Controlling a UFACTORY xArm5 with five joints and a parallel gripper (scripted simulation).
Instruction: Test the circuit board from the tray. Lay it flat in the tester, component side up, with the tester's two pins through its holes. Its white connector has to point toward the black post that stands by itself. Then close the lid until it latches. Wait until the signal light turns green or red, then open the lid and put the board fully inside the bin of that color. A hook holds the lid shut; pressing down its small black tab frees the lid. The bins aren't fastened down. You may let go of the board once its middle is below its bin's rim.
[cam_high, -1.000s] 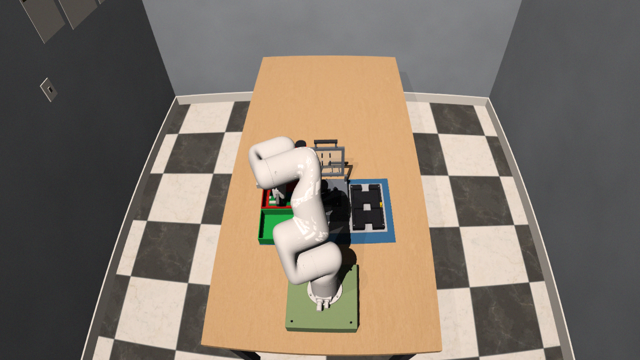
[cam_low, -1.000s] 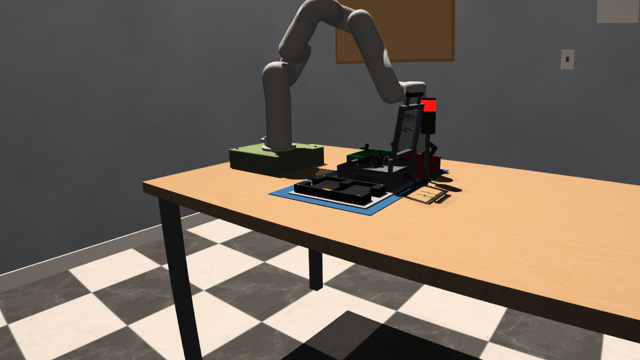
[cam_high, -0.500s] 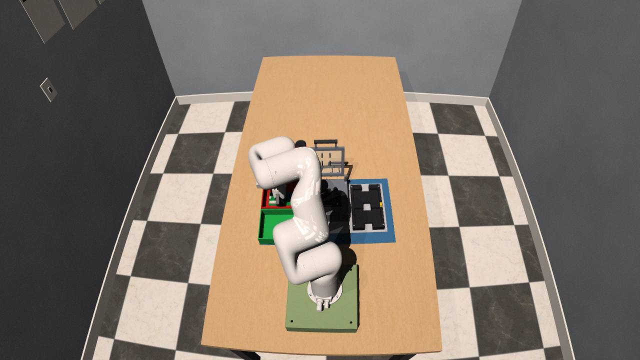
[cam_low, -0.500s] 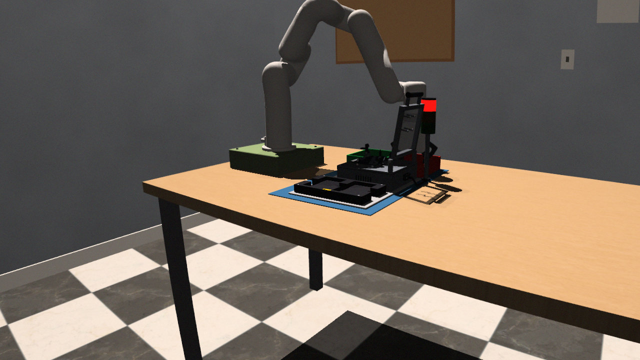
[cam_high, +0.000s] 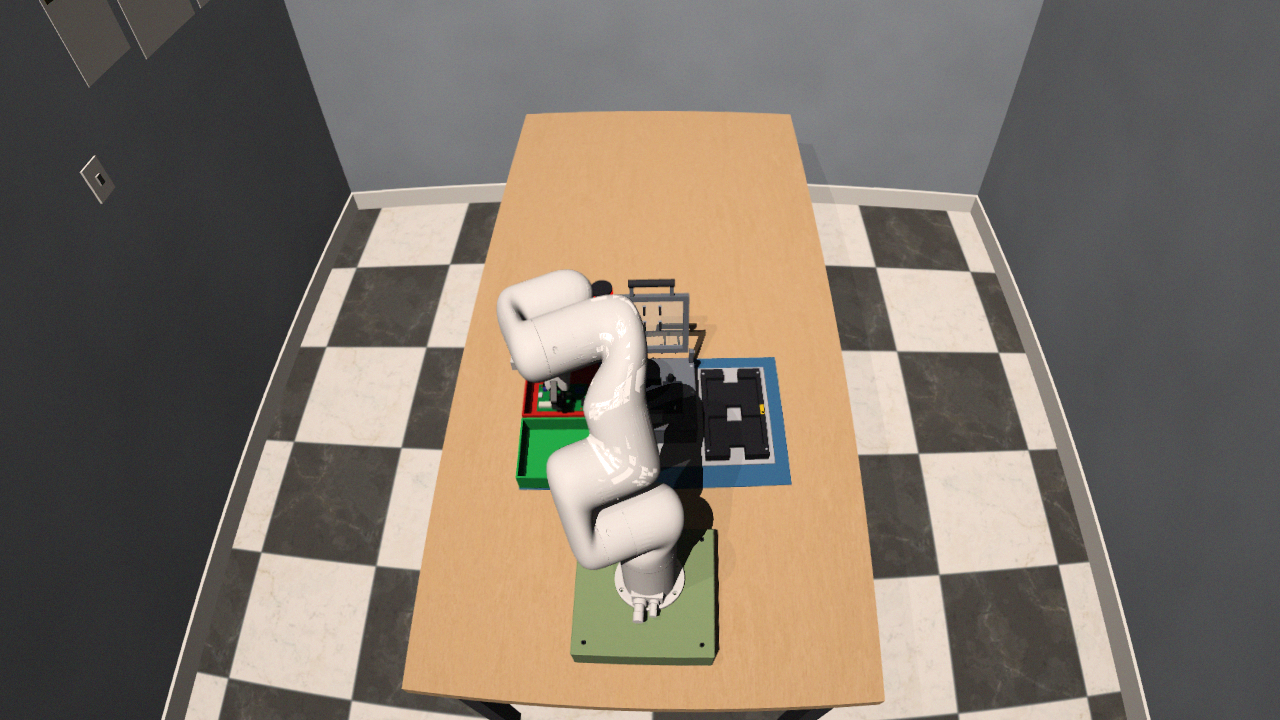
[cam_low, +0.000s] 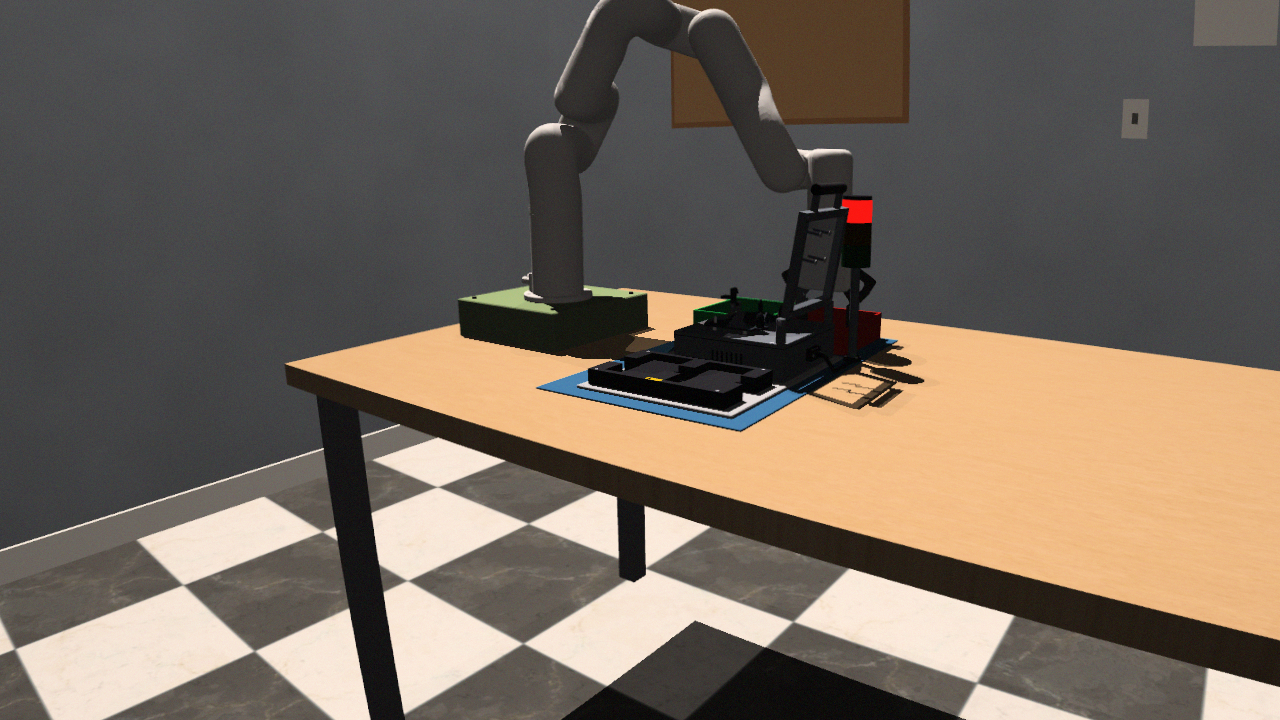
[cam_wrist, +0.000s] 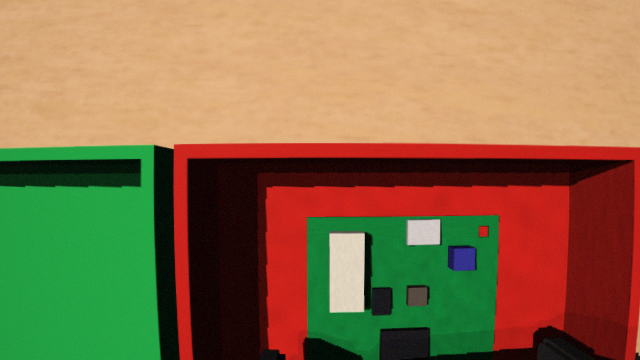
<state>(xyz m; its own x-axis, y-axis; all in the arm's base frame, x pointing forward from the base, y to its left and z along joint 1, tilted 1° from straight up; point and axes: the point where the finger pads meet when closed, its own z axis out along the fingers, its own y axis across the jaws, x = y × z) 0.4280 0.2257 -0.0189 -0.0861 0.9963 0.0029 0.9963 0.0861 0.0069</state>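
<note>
The red bin lies 3 cm below my hand. The rest, counted from my hand: green bin 15 cm behind, 3 cm below, 1 cm to the right; then black tab 15 cm to the right, 9 cm behind, 5 cm above; then green circuit board 3 cm below.
</note>
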